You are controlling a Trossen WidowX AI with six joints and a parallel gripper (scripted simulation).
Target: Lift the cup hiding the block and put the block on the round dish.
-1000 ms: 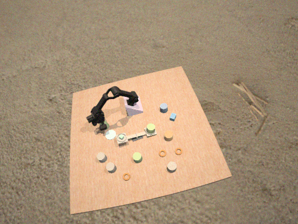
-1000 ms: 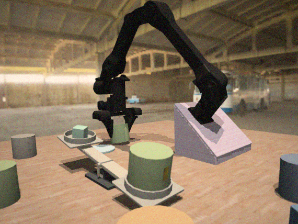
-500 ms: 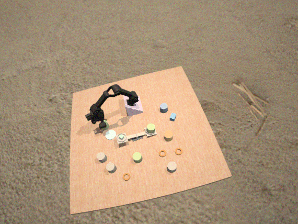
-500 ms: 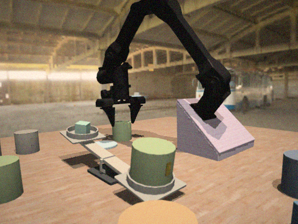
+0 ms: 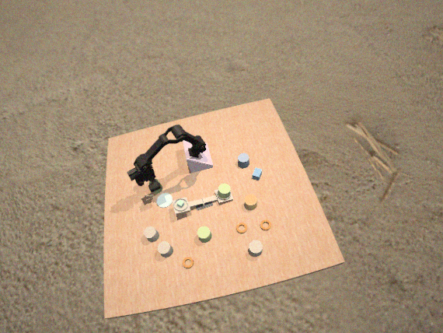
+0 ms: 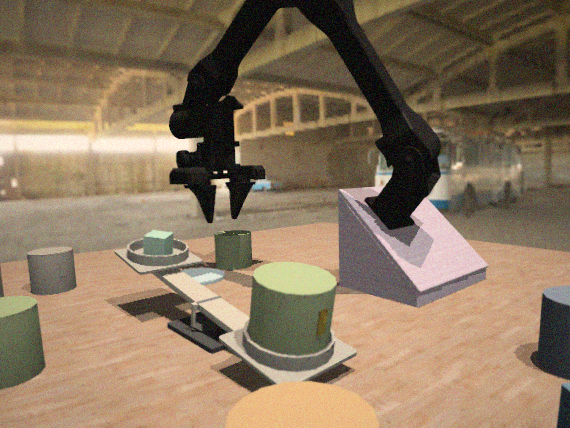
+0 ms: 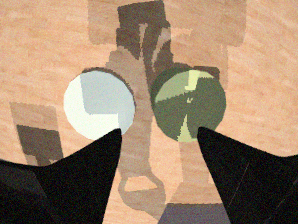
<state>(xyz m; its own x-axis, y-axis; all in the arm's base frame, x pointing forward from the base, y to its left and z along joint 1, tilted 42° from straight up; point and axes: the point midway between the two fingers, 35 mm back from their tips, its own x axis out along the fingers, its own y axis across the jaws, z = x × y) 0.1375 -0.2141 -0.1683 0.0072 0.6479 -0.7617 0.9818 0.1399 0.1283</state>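
Right now my gripper tip is 180 mm short of the small block, 130 mm to the right of it and 10 mm above it. Also, from my gripper tip: pale round dish 70 mm ahead, 20 mm to the left, 90 mm below; small balance 170 mm ahead, 250 mm to the left, 50 mm below; blue cylinder 20 mm behind, 580 mm to the left, 60 mm below.
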